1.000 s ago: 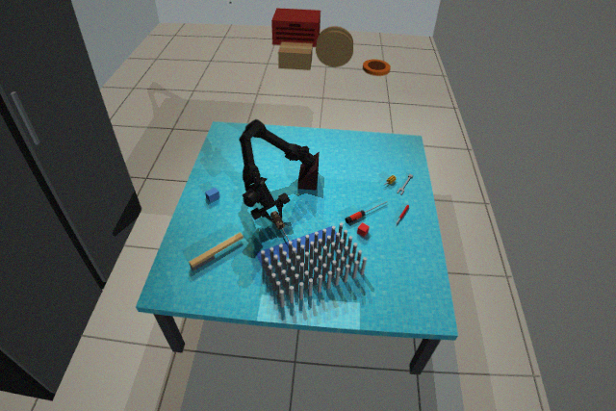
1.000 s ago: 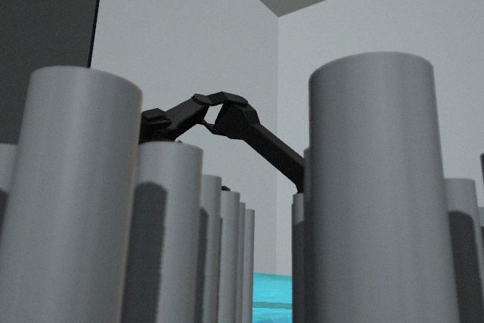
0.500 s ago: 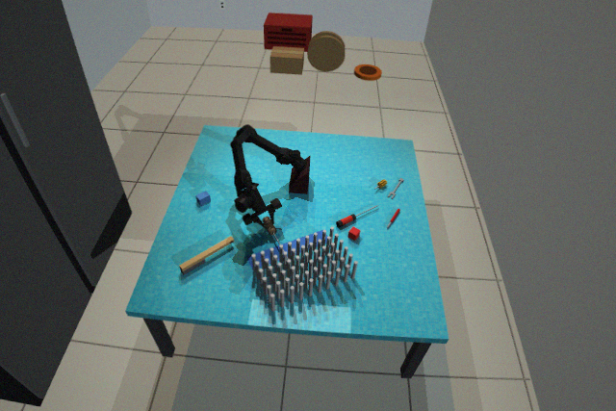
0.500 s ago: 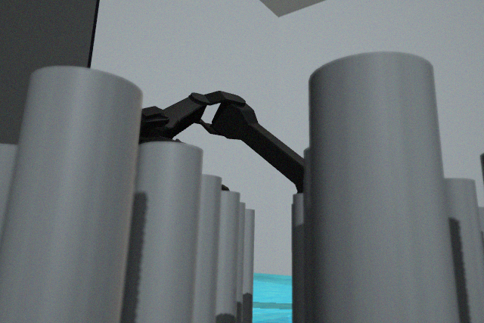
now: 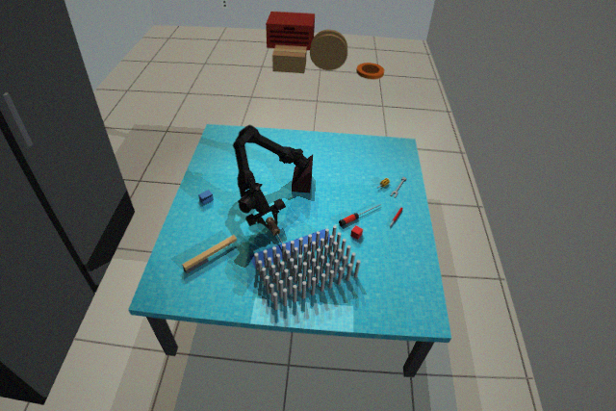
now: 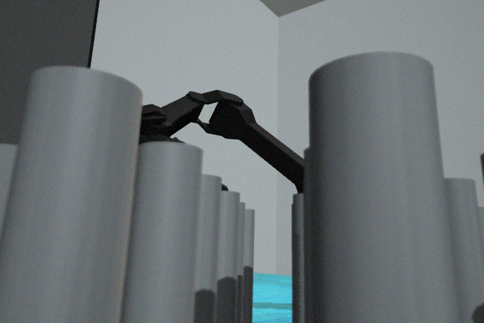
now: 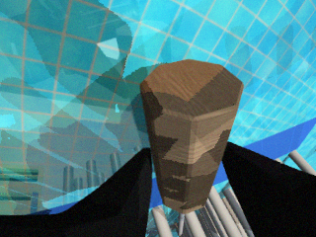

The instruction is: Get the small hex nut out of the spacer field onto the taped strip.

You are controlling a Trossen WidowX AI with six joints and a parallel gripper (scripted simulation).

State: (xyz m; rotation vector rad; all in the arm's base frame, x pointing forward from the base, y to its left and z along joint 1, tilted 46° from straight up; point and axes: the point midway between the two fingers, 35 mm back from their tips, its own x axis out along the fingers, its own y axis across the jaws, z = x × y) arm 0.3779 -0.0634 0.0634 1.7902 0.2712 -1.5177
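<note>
Now: the blue taped strip 110 mm to the left of my gripper tip, 80 mm ahead of it and 40 mm below it. The rest, counted from my gripper tip: red cube: 390 mm to the left, 60 mm behind, 20 mm below; blue cube: 380 mm to the right, 130 mm behind, 20 mm below; yellow object: 490 mm to the left, 440 mm behind, 20 mm below.
</note>
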